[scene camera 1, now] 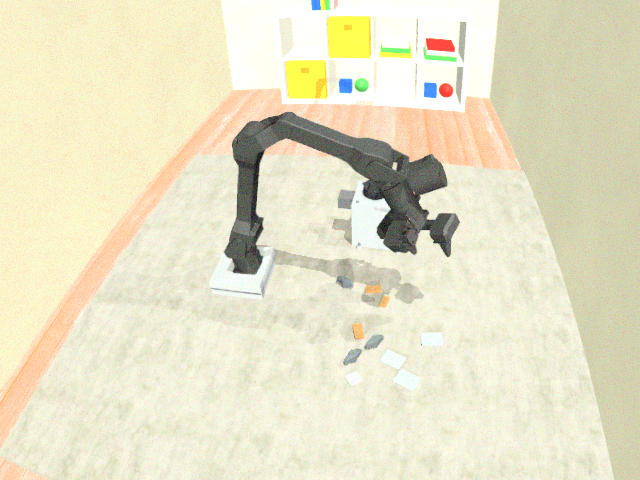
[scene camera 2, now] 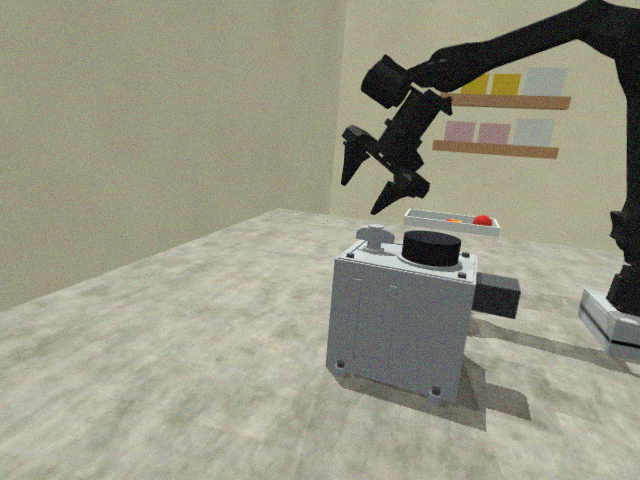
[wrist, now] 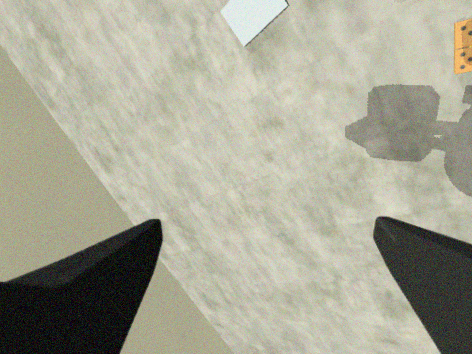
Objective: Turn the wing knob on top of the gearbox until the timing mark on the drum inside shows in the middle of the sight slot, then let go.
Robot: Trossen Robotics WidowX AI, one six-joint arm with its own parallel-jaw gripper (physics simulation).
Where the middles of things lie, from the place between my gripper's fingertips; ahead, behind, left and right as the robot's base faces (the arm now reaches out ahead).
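Grey wing knob (scene camera 2: 375,234): my hand is 30 mm above it, 240 mm to the right of it and 90 mm past it. Gearbox (scene camera 2: 401,317): 70 mm below my hand, 150 mm behind it and 240 mm to the left of it.
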